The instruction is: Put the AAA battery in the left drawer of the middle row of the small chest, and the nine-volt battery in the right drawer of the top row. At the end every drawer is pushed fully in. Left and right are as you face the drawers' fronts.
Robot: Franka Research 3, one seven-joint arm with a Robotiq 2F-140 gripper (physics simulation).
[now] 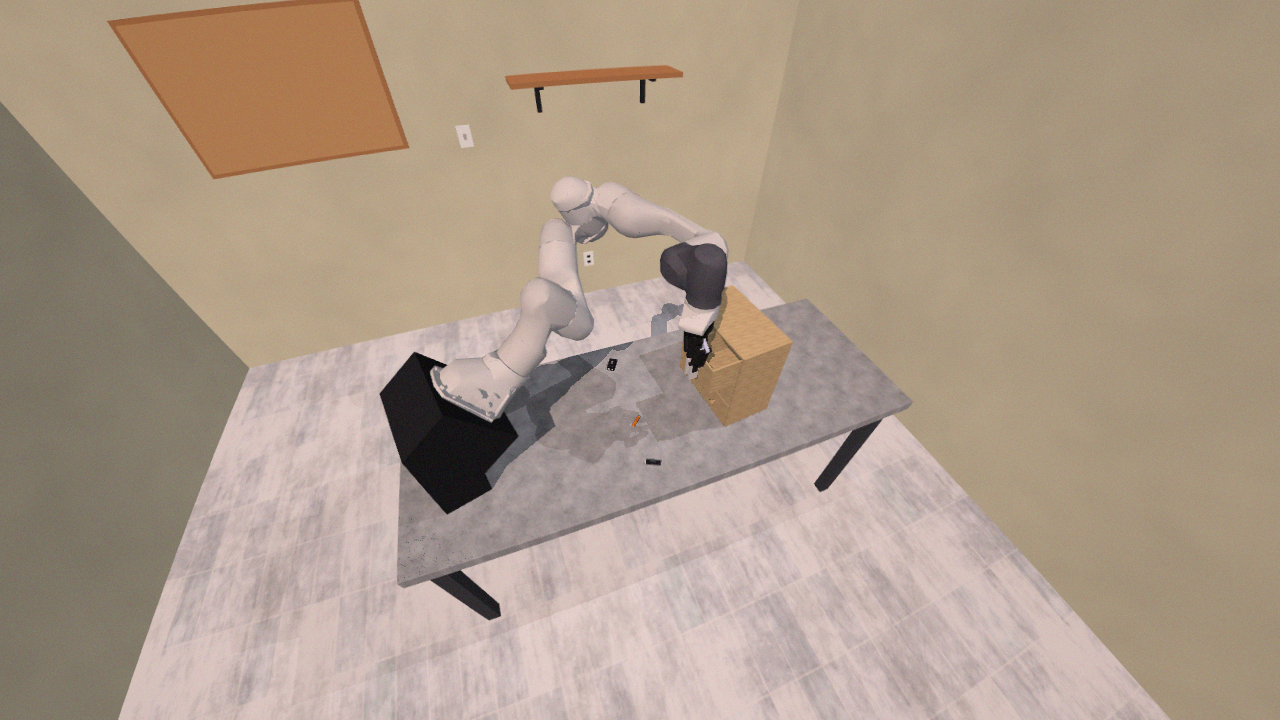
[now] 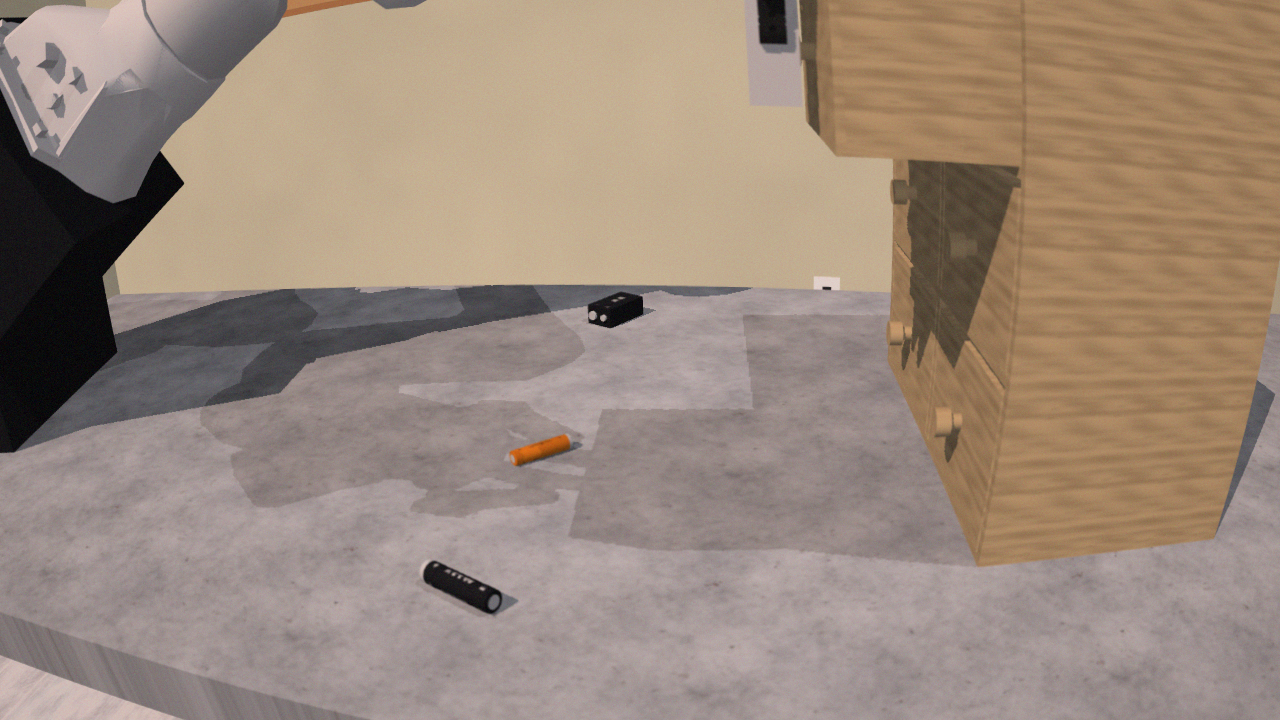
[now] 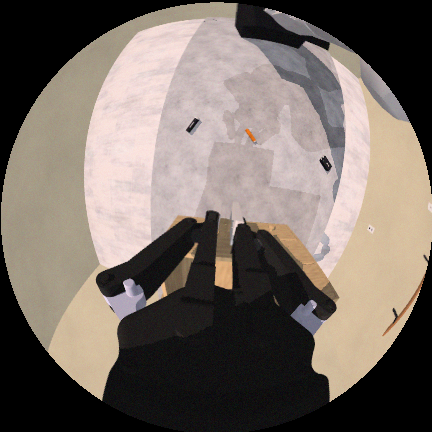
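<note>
The wooden chest [image 1: 756,376] [image 2: 1118,313] [image 3: 310,260] stands at the table's right, fronts toward the arm's base. Its top-row right drawer [image 2: 930,89] [image 3: 225,245] is pulled out. My gripper [image 1: 691,374] [image 3: 225,209] is shut on its knob [image 2: 807,48]; the fingers largely hide the grasp. The visible middle- and bottom-row drawers look pushed in. The thin orange battery [image 1: 636,420] [image 2: 539,449] [image 3: 250,135], apparently the AAA, lies on the table. The black nine-volt battery [image 1: 612,364] [image 2: 615,309] [image 3: 325,163] lies toward the back edge.
A thicker black cylindrical battery [image 1: 653,462] [image 2: 460,586] [image 3: 193,125] lies nearer the table's front edge. The arm's black base [image 1: 447,447] [image 2: 53,268] stands at the left end of the grey table [image 1: 554,510] [image 2: 716,626]. A wall shelf [image 1: 595,77] is above.
</note>
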